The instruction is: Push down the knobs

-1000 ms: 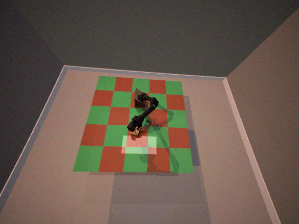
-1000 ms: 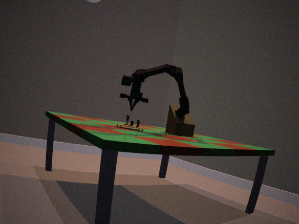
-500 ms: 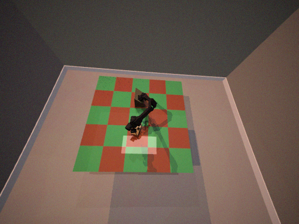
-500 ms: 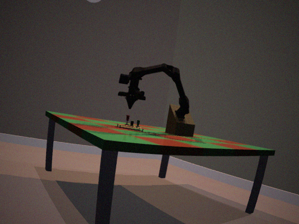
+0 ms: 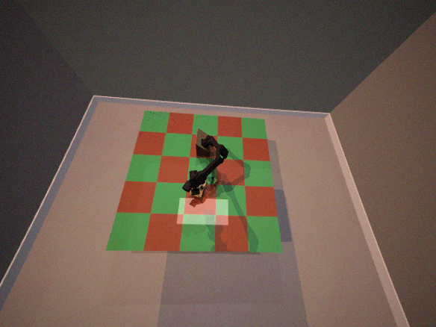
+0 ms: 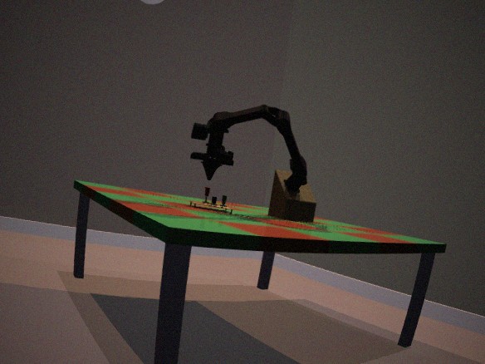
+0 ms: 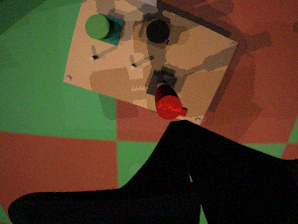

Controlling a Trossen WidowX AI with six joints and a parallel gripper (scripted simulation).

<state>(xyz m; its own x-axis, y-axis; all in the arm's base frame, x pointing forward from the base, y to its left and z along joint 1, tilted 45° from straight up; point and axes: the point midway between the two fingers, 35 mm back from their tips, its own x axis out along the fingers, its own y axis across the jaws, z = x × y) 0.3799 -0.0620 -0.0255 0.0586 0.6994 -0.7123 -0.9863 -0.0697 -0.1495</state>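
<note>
My gripper tip is now 40 mm above the red knob. From my gripper tip the other things lie so: green knob: 70 mm below, 50 mm to the left, 50 mm behind.
</note>
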